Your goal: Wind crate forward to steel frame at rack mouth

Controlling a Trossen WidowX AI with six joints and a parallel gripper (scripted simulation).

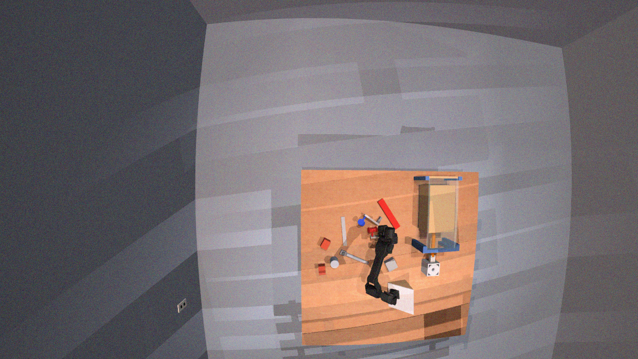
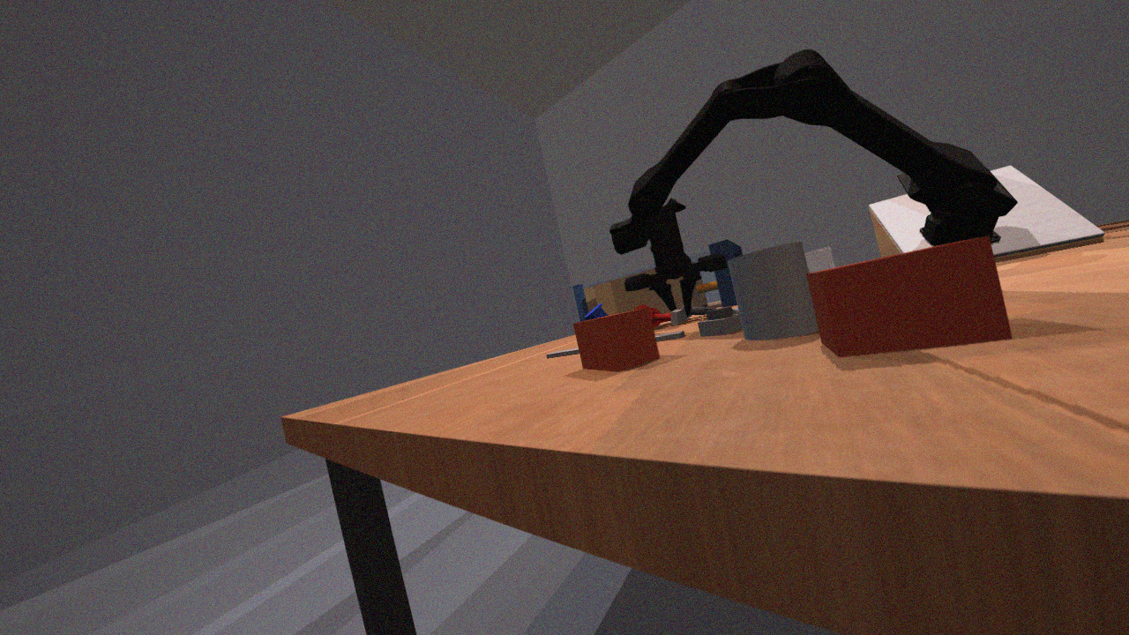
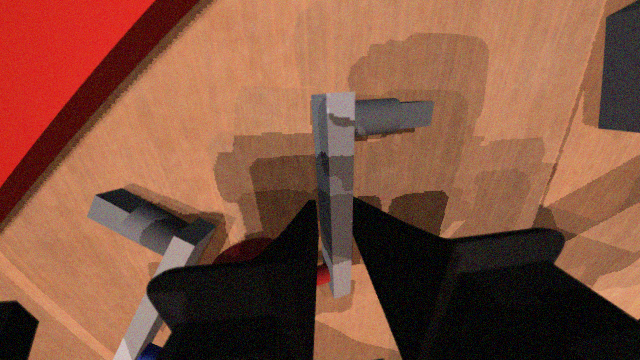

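The red grip lies 4 cm ahead of my gripper tip, 5 cm to the left of it and 1 cm above it. The rest, counted from my gripper tip: red bar: 14 cm ahead, 8 cm to the right; red-knobbed crank: 1 cm ahead, 1 cm to the left, 1 cm above; blue-knobbed crank: 13 cm ahead, 6 cm to the left, 1 cm above.
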